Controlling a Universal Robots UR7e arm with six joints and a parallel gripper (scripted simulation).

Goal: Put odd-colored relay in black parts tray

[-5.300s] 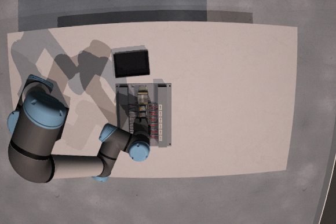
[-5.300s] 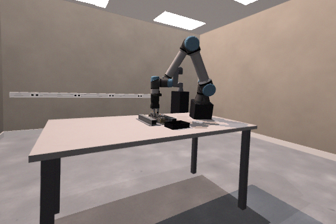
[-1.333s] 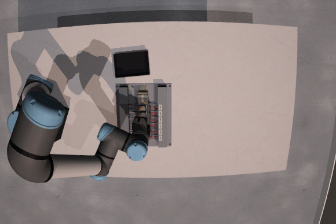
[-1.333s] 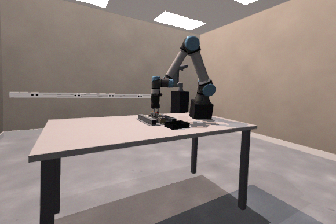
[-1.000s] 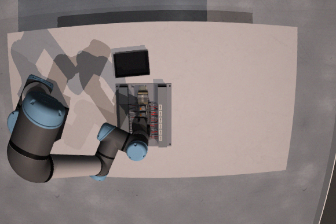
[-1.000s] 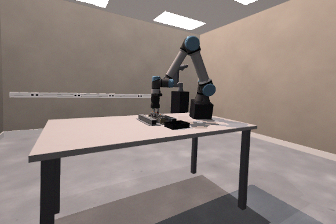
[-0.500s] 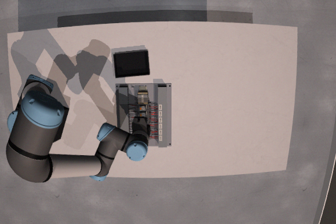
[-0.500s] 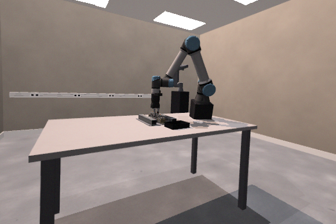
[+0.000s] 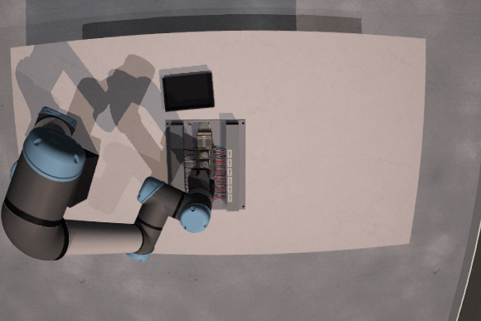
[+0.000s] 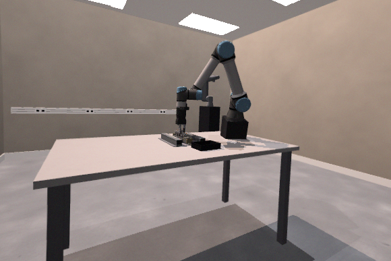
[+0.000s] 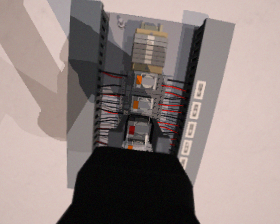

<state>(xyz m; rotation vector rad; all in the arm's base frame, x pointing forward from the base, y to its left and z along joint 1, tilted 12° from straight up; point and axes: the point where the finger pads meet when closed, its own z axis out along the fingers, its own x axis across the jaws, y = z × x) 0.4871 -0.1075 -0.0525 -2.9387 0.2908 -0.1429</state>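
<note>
Now: the relay panel 60 mm below my hand. Round my hand: black parts tray 260 mm to the left, 60 mm below.
</note>
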